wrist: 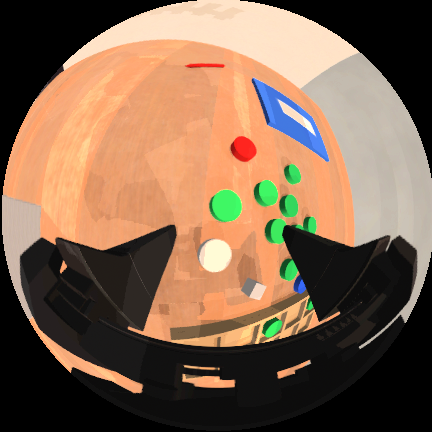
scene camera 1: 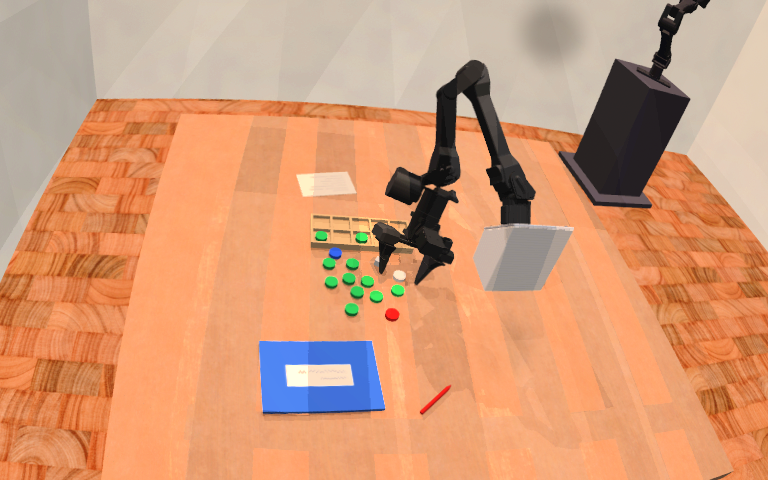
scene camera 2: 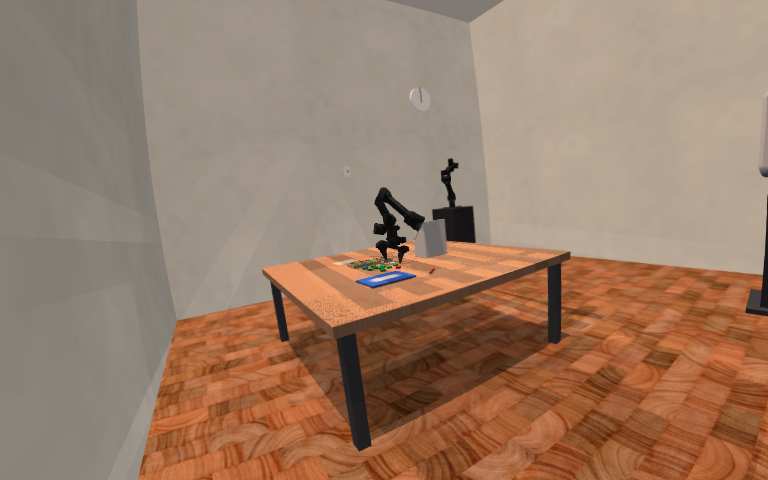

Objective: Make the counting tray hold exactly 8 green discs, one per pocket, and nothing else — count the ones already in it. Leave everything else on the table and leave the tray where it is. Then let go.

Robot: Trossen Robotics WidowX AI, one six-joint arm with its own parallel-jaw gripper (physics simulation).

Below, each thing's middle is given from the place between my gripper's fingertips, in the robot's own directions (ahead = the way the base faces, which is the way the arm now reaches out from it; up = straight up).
My hand is 20 mm to the left of the white disc (wrist: 213, 254), 10 mm past it and 10 mm above it. From my hand the other things lie so: wooden counting tray (scene camera 1: 341, 230): 160 mm to the right, 50 mm ahead, 10 mm below.
